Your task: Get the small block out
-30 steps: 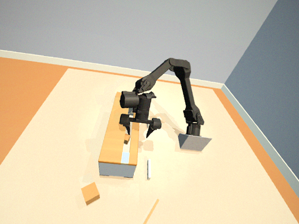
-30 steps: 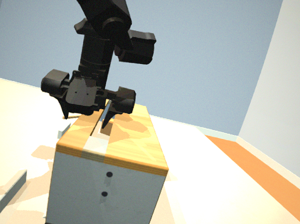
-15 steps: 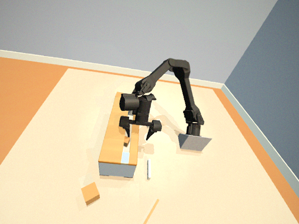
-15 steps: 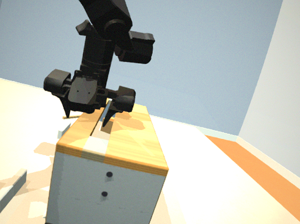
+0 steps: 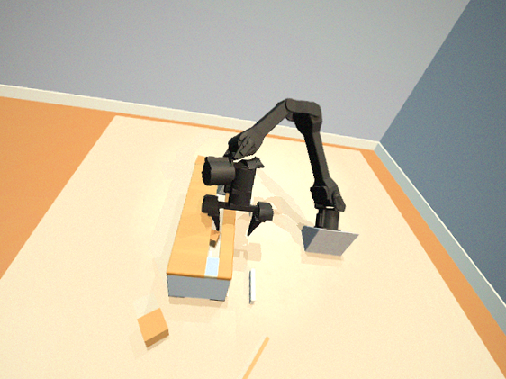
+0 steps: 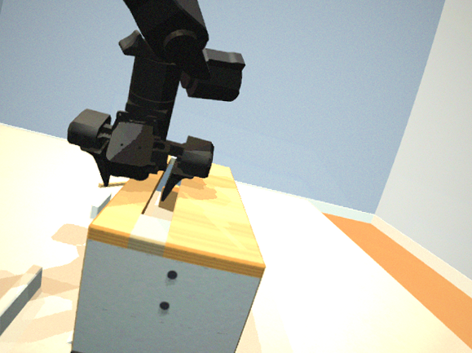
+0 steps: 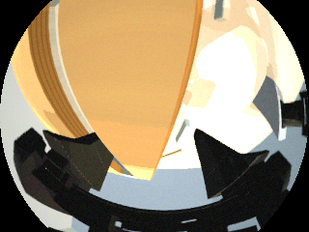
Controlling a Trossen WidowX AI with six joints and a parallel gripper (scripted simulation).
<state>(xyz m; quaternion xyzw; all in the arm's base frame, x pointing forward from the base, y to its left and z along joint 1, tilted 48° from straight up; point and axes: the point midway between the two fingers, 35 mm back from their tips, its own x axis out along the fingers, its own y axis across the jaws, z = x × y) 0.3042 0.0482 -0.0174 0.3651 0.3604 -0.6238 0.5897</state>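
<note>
My gripper tip is now 60 mm short of the orange block and 20 mm to the right of it. From my gripper tip the other things lie so: long box: 30 mm ahead, 40 mm to the right, 20 mm below; then thin orange stick: 50 mm behind, 300 mm to the left, 80 mm below.
</note>
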